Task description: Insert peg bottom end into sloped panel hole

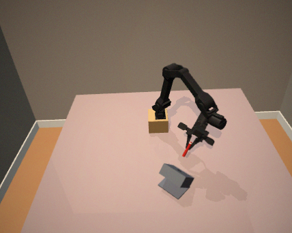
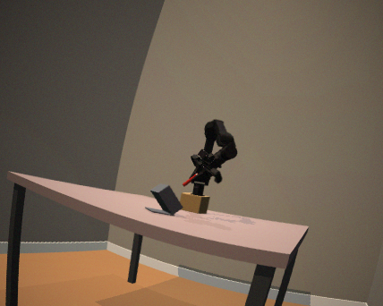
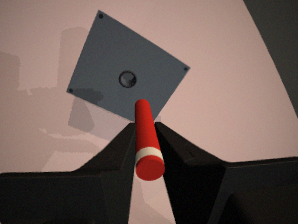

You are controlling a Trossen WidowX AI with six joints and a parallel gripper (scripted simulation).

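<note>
Right now my gripper tip is 10 cm above the sloped panel, 8 cm short of it and 6 cm to the left of it. Round my gripper tip: flat foot plate: 16 cm below, 9 cm ahead, 7 cm to the right; then red peg: 1 cm to the left, 1 cm behind, 1 cm above.
</note>
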